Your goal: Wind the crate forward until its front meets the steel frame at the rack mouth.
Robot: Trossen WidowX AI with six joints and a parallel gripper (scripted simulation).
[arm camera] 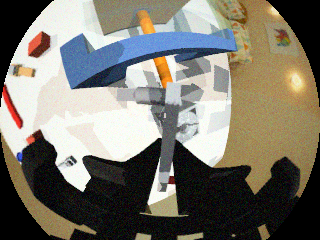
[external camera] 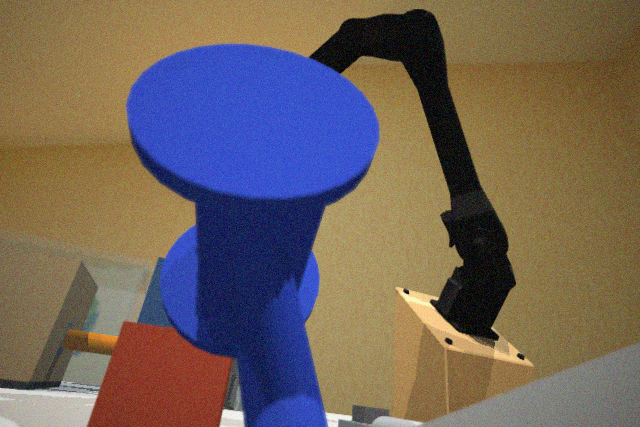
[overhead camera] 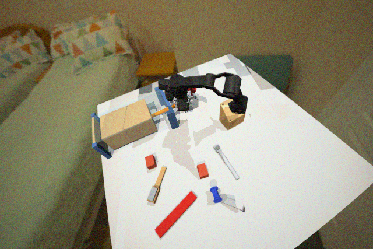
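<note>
The red grip is 6 cm behind my gripper tip and 3 cm above it. From my gripper tip the other things lie so: winch drum: 6 cm behind, 6 cm to the right, 13 cm below; grey crank arm: 1 cm behind, 1 cm above; mouth frame: 10 cm ahead, 8 cm to the right, 6 cm below.
</note>
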